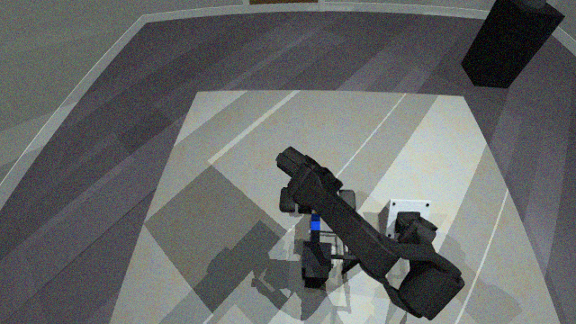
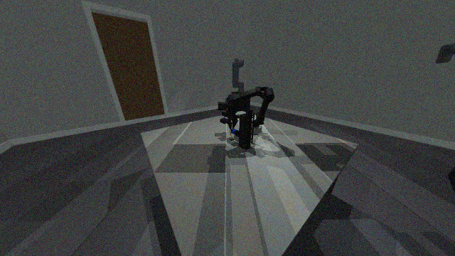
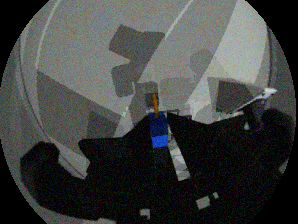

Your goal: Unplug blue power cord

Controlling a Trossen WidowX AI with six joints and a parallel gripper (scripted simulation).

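Now: gripper tip 5 cm to the right of the blue plug. The rest, counted from my gripper tip: dark strip 18 cm to the left, 5 cm above.
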